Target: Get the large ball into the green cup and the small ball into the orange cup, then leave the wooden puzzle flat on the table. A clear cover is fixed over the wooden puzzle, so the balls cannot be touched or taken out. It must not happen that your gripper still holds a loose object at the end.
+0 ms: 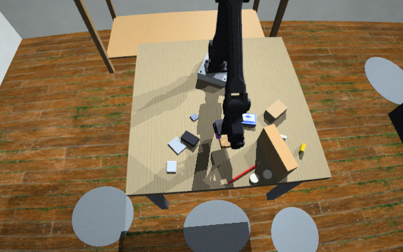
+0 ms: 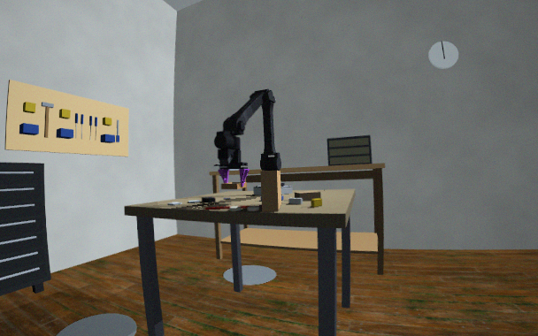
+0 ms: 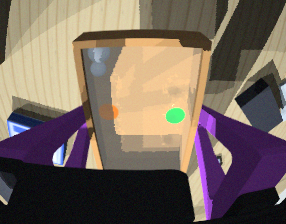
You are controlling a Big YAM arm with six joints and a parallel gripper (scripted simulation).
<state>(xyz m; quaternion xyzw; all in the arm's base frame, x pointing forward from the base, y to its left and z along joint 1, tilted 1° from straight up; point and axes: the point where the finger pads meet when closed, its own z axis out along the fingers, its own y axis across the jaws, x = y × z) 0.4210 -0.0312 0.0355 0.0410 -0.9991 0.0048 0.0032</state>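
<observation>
Right now the wooden puzzle is 10 mm below my hand. Also, from my hand: tall wooden block (200 mm to the left, 100 mm ahead, 10 mm below); then yellow block (350 mm to the left, 80 mm ahead, 60 mm below); then black box (160 mm to the right, 70 mm below, 40 mm behind).
</observation>
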